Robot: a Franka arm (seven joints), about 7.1 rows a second.
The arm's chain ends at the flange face. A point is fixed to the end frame.
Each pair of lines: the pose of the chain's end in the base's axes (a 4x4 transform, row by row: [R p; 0 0 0 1], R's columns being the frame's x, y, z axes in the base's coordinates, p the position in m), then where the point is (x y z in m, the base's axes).
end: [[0.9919 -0.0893 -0.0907 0.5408], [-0.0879 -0.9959 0.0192 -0.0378], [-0.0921 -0.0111 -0.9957 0.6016], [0 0 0 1]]
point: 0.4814 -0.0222 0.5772
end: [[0.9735 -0.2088 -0.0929 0.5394], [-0.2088 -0.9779 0.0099 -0.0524], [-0.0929 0.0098 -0.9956 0.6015], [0 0 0 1]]
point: 0.4822 -0.0302 0.5769
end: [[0.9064 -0.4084 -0.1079 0.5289], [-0.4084 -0.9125 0.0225 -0.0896], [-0.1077 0.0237 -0.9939 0.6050], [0 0 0 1]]
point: 0.4772 -0.0561 0.5812
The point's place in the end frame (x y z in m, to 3 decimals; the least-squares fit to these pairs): -0.058 -0.010 0.030
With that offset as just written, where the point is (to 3 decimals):
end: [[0.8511 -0.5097 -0.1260 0.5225], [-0.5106 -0.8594 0.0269 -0.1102], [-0.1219 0.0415 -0.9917 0.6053], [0 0 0 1]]
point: 0.474 -0.071 0.582
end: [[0.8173 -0.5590 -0.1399 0.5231], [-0.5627 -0.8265 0.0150 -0.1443], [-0.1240 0.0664 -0.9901 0.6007], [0 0 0 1]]
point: 0.477 -0.103 0.578
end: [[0.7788 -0.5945 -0.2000 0.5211], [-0.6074 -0.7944 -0.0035 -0.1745], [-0.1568 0.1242 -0.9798 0.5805], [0 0 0 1]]
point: 0.476 -0.131 0.559
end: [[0.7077 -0.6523 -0.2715 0.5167], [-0.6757 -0.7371 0.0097 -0.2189], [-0.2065 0.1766 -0.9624 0.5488], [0 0 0 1]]
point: 0.474 -0.172 0.530
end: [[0.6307 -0.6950 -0.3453 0.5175], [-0.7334 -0.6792 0.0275 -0.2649], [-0.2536 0.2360 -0.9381 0.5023], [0 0 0 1]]
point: 0.478 -0.215 0.487
